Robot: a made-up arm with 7 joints.
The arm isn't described. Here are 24 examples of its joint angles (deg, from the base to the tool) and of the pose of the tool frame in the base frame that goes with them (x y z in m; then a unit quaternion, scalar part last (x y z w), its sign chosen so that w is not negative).
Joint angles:
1: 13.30 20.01 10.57 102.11 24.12 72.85 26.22
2: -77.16 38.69 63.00 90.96 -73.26 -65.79 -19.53
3: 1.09 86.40 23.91 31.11 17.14 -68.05 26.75
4: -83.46 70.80 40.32 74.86 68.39 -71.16 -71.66
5: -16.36 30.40 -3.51 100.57 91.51 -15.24 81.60
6: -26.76 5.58 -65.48 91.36 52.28 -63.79 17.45
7: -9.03 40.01 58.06 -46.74 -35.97 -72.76 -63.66
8: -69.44 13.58 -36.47 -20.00 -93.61 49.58 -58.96
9: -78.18 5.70 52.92 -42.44 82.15 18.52 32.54
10: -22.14 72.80 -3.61 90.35 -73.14 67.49 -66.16
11: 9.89 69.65 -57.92 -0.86 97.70 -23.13 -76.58
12: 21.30 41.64 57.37 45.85 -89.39 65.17 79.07
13: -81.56 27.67 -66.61 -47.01 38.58 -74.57 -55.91
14: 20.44 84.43 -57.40 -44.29 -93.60 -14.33 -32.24
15: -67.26 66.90 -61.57 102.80 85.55 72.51 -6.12
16: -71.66 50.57 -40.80 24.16 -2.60 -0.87 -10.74
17: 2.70 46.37 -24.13 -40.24 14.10 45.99 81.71
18: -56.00 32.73 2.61 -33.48 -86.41 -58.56 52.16
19: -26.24 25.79 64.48 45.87 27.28 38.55 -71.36
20: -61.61 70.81 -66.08 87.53 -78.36 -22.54 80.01
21: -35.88 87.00 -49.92 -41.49 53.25 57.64 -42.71
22: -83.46 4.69 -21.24 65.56 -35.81 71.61 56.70
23: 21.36 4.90 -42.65 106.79 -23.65 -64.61 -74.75
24: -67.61 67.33 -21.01 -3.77 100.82 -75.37 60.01
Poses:
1: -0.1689 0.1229 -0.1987 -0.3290 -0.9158 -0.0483 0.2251
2: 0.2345 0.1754 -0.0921 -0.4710 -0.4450 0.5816 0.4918
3: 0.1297 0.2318 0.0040 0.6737 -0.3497 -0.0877 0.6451
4: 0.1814 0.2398 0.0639 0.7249 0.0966 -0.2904 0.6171
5: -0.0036 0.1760 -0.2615 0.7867 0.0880 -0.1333 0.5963
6: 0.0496 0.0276 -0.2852 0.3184 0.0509 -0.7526 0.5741
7: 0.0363 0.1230 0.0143 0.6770 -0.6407 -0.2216 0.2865
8: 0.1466 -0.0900 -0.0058 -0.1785 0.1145 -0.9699 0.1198
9: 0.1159 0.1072 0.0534 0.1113 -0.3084 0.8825 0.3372
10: 0.0364 0.2878 -0.1081 -0.6168 0.2838 0.1501 0.7187
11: -0.0113 0.1314 -0.1958 -0.5460 -0.2993 0.6779 0.3908
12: -0.0417 0.2519 -0.1501 -0.2780 0.6241 0.6909 0.2364
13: 0.0705 -0.0429 -0.0239 -0.4291 0.7076 0.3806 0.4126
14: -0.0011 0.0759 -0.1205 -0.5127 0.4303 -0.3596 0.6501
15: 0.1464 0.2683 -0.0043 -0.6955 -0.4694 -0.4353 0.3262
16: 0.2674 0.0661 -0.0172 0.5317 -0.1143 -0.2060 0.8135
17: 0.0947 0.0588 -0.1251 0.4821 -0.1434 0.4284 0.7506
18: 0.1497 0.0663 0.0463 -0.7859 -0.3805 -0.0289 0.4865
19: 0.0977 0.2183 -0.1984 -0.3230 0.4061 -0.0405 0.8539
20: 0.1651 0.2798 -0.0366 0.2404 -0.1509 0.8659 0.4118
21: 0.1377 0.0809 -0.0422 0.8554 0.2058 -0.1132 0.4617
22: 0.2697 -0.0495 -0.0896 0.3562 0.4874 0.2046 0.7706
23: -0.1673 0.0663 -0.2317 -0.2918 0.5411 -0.5675 0.5477
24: 0.2075 0.0861 0.0234 0.6458 -0.6595 -0.3774 0.0749
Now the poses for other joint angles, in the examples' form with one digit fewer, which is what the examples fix.
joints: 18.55 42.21 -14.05 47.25 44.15 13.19 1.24
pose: -0.043 0.204 -0.226 0.618 0.630 -0.193 0.428
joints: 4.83 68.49 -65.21 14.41 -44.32 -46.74 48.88
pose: 0.012 0.149 -0.196 0.205 0.235 0.106 0.944
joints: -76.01 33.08 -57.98 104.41 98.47 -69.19 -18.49
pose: 0.226 0.147 -0.126 0.602 0.347 -0.716 0.060
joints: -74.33 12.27 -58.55 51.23 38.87 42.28 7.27
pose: 0.270 -0.041 -0.106 0.796 0.008 0.023 0.605
